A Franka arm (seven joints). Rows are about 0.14 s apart.
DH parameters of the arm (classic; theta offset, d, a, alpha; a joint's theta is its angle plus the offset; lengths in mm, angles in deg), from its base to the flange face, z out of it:
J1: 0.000 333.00 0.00 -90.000
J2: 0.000 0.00 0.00 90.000
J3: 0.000 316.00 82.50 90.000
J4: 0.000 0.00 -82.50 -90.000
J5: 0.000 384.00 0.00 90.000
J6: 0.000 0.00 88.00 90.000
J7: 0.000 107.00 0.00 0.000
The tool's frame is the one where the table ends.
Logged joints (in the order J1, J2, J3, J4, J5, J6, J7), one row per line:
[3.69, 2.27, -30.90, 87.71, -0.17, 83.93, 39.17]
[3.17, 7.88, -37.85, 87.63, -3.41, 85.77, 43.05]
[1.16, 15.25, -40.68, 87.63, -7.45, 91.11, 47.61]
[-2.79, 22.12, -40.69, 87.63, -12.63, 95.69, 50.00]
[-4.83, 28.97, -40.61, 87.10, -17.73, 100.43, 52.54]
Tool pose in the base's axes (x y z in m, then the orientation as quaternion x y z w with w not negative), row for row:
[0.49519, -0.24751, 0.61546, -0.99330, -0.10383, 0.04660, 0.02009]
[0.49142, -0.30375, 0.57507, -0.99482, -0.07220, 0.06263, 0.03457]
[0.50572, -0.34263, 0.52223, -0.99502, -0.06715, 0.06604, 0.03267]
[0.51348, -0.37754, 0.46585, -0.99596, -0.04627, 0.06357, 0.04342]
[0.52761, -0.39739, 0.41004, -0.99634, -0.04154, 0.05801, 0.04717]
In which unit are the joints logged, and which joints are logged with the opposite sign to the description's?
The joints are logged in degrees. Opposite sign: J4, J5, J7.
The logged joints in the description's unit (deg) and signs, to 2 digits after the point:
[3.69, 2.27, -30.90, -87.71, 0.17, 83.93, -39.17]
[3.17, 7.88, -37.85, -87.63, 3.41, 85.77, -43.05]
[1.16, 15.25, -40.68, -87.63, 7.45, 91.11, -47.61]
[-2.79, 22.12, -40.69, -87.63, 12.63, 95.69, -50.00]
[-4.83, 28.97, -40.61, -87.10, 17.73, 100.43, -52.54]

